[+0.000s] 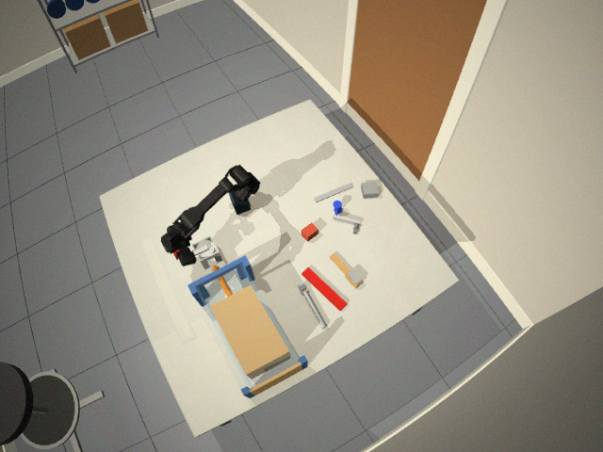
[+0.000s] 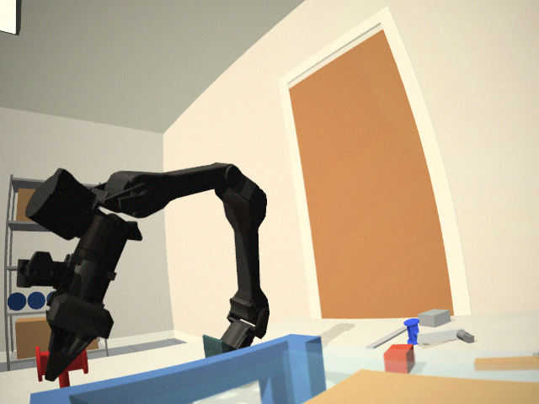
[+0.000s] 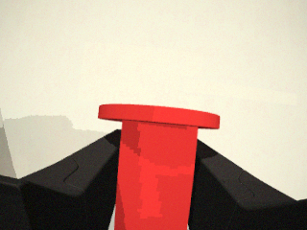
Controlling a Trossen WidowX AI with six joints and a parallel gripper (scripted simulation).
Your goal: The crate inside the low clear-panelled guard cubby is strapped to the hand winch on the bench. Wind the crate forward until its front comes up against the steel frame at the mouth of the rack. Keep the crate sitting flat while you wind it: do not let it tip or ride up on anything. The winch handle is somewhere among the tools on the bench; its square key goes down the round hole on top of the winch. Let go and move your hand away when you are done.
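Now: the winch 11 cm to the left of my gripper tip, 10 cm below it and 1 cm behind it. From my gripper tip the other things lie so: red bar (46 cm to the left, 40 cm ahead, 12 cm below); wooden brush (59 cm to the left, 39 cm ahead, 11 cm below); red grip (2 cm to the left).
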